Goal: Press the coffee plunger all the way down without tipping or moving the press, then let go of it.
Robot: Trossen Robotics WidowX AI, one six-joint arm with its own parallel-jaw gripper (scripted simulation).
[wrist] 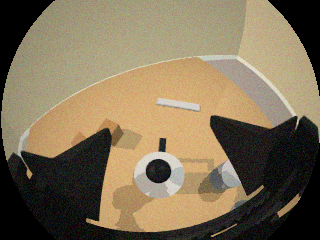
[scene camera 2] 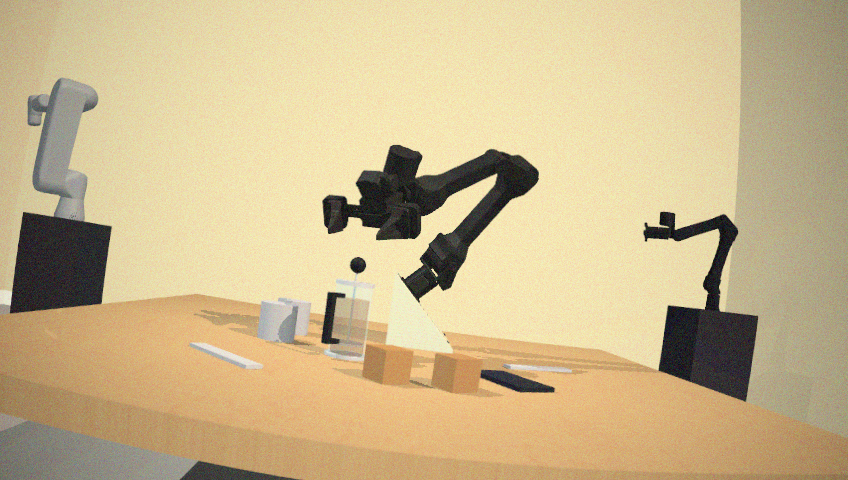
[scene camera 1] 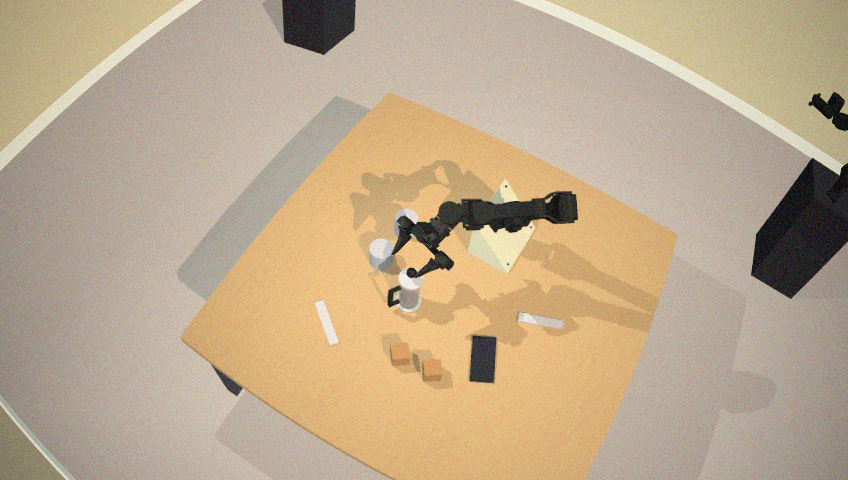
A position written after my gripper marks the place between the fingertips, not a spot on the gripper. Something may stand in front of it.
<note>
My gripper (scene camera 2: 352, 234) is open and holds nothing. I also see a glass coffee press (scene camera 2: 345, 329) and a black slab (scene camera 1: 483, 351).
The glass coffee press shows as well in the wrist view (wrist: 159, 174) and in scene camera 1 (scene camera 1: 408, 299). The black slab also shows in scene camera 2 (scene camera 2: 509, 380). My gripper shows as well in the wrist view (wrist: 161, 127) and in scene camera 1 (scene camera 1: 403, 266). The wrist view misses the black slab, which is hidden by my gripper.
</note>
